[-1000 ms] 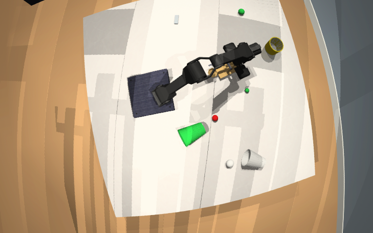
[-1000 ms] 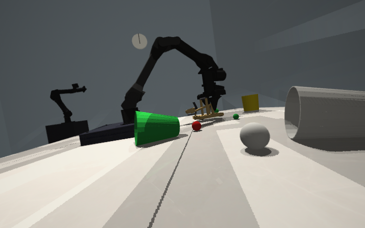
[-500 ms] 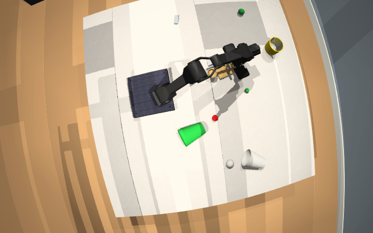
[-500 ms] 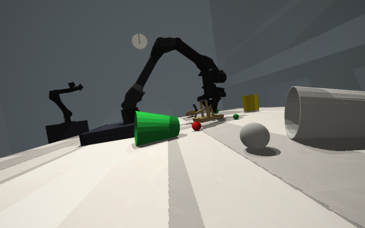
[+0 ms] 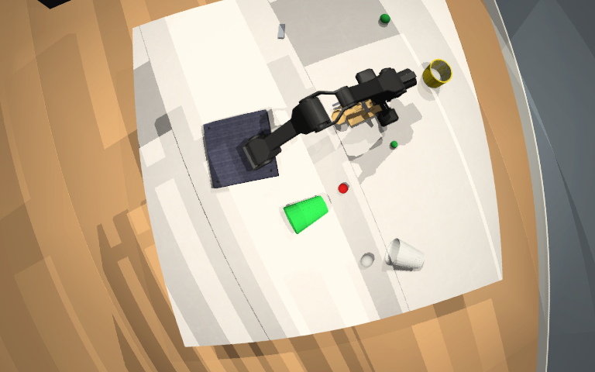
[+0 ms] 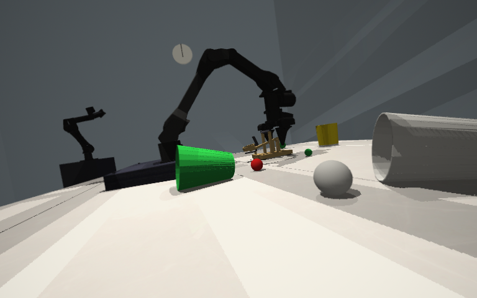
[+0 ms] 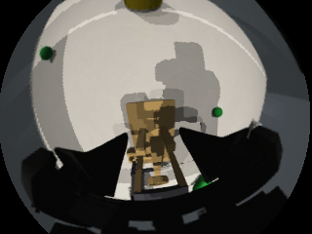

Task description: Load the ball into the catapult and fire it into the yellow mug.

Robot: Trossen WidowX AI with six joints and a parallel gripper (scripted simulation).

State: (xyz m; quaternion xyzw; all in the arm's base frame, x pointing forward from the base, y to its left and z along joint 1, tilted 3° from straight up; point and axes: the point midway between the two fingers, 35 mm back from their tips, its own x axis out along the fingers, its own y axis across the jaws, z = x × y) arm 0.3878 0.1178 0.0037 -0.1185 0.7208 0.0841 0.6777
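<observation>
Right now the red ball is 140 mm behind my gripper tip, 260 mm to the right of it and 30 mm below it. Round my gripper tip: wooden catapult (60 mm behind, 10 mm to the right, 10 mm above); small green ball (60 mm ahead, 150 mm to the right, 30 mm below); yellow mug (270 mm ahead, 80 mm to the left, 10 mm below).
</observation>
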